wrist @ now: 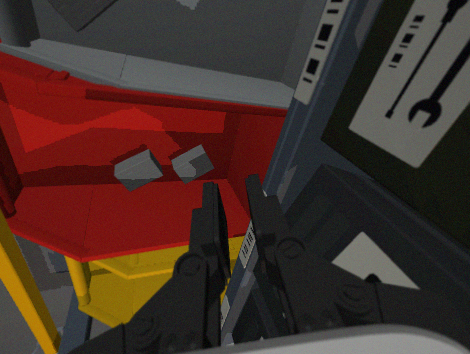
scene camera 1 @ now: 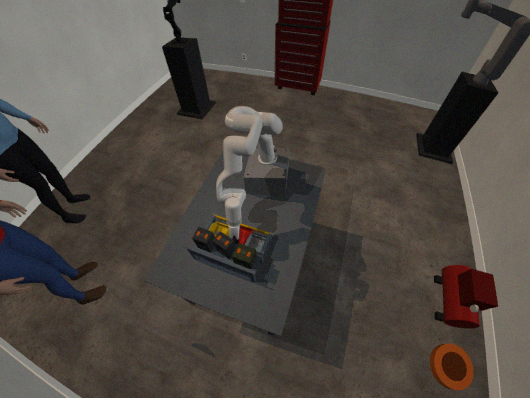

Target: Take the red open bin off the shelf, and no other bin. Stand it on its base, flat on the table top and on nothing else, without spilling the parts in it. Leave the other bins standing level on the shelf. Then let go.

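Places are measured from the arm's base along level axes (x back, y right, z up), in metres.
Pixels of known places: gripper, fingertip midpoint: (wrist: 234,197) (scene camera 1: 236,241); arm's base, origin of the base link: (scene camera 1: 267,158).
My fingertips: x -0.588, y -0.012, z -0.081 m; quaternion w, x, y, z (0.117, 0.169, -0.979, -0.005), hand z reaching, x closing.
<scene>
Ahead of a thing's pixels: the offset from my fingertips to its top centre. "*": to the spot under its first point. Level surfaces: height alone.
The red open bin {dx +0.047, dy +0.004, dz -0.013 m} (scene camera 1: 245,234) (wrist: 125,212) sits in the shelf (scene camera 1: 220,265) (wrist: 307,127), between a grey bin {dx +0.017, dy -0.096, dz -0.018 m} (scene camera 1: 258,242) (wrist: 210,77) and a yellow bin {dx +0.026, dy +0.136, dz -0.018 m} (scene camera 1: 220,230) (wrist: 117,297). Two grey blocky parts {* dx +0.051, dy +0.029, dz -0.071 m} (wrist: 138,171) {* dx +0.009, dy +0.024, dz -0.073 m} (wrist: 192,164) lie inside the red bin. My gripper (wrist: 234,197) points down over the red bin's end wall, near the shelf's blue-grey rail; its fingers are a little apart and hold nothing. Whether the fingertips reach past the wall's rim is hard to tell. In the scene view the arm hides part of the red bin.
Several dark cases with orange latches {dx -0.068, dy +0.145, dz +0.123 m} (scene camera 1: 202,239) {dx -0.065, dy +0.027, dz +0.135 m} (scene camera 1: 223,243) {dx -0.079, dy -0.086, dz +0.099 m} (scene camera 1: 244,254) stand close beside the bins; a dark green one {* dx -0.038, dy -0.048, dz +0.055 m} (wrist: 430,185) shows beyond the rail. A yellow bar {dx +0.128, dy +0.021, dz -0.032 m} (scene camera 1: 264,231) (wrist: 22,292) runs along the shelf's opposite side. The shelf stands on the grey table {dz -0.099 m} (scene camera 1: 300,200).
</scene>
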